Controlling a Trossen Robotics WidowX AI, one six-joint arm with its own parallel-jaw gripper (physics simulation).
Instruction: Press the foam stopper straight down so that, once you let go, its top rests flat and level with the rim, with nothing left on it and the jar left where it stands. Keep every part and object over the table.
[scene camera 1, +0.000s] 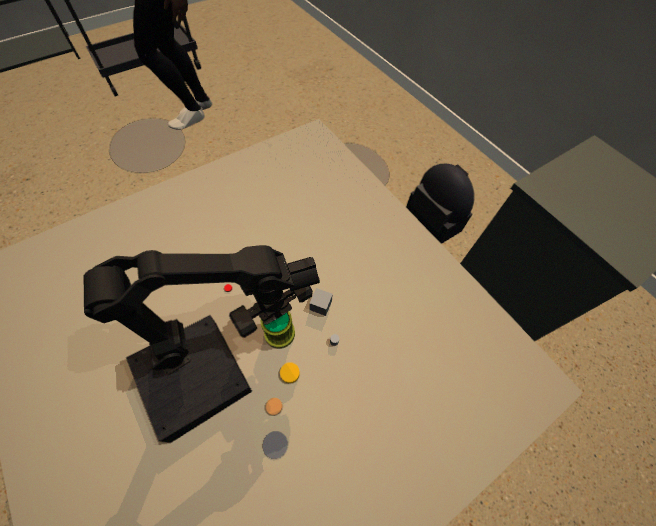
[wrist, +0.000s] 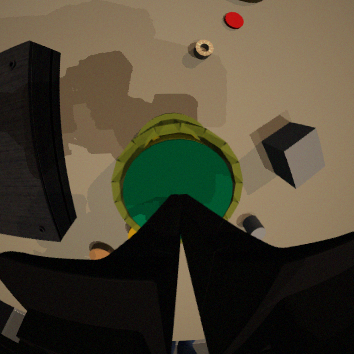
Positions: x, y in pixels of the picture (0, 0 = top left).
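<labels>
The gripper is visible in scene camera 1 (275, 317), and an olive ribbed jar in scene camera 1 (280, 333). The gripper appears again in the wrist view (178, 202); the jar, likewise, in the wrist view (172, 153).
</labels>
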